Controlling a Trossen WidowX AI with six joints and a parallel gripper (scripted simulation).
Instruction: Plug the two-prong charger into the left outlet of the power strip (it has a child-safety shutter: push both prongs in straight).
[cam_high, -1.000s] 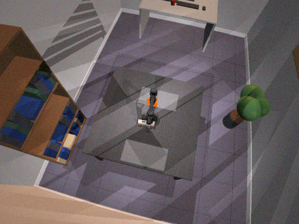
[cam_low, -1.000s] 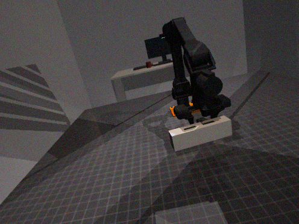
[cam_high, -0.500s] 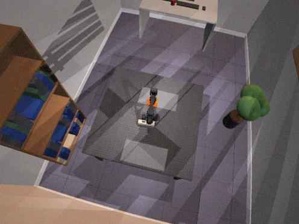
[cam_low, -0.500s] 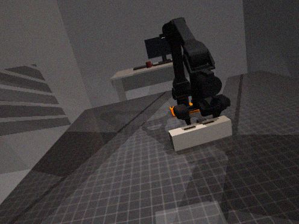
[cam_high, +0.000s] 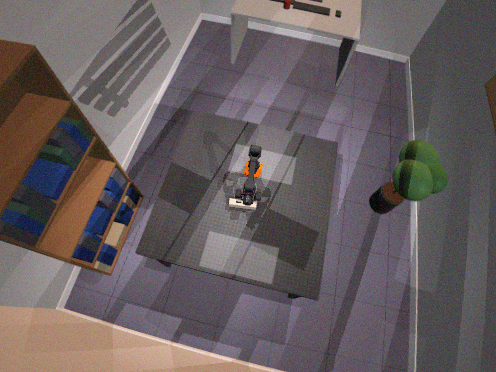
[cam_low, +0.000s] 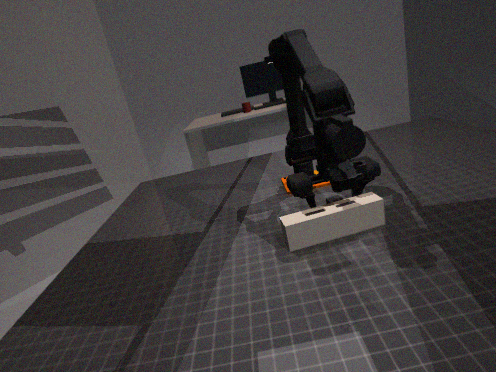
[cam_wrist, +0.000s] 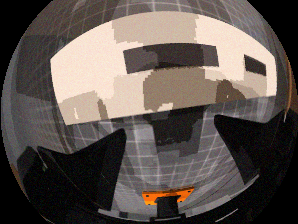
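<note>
The charger lies 20 mm ahead of my gripper tip, 10 mm to the left of it and 10 mm above it.
</note>
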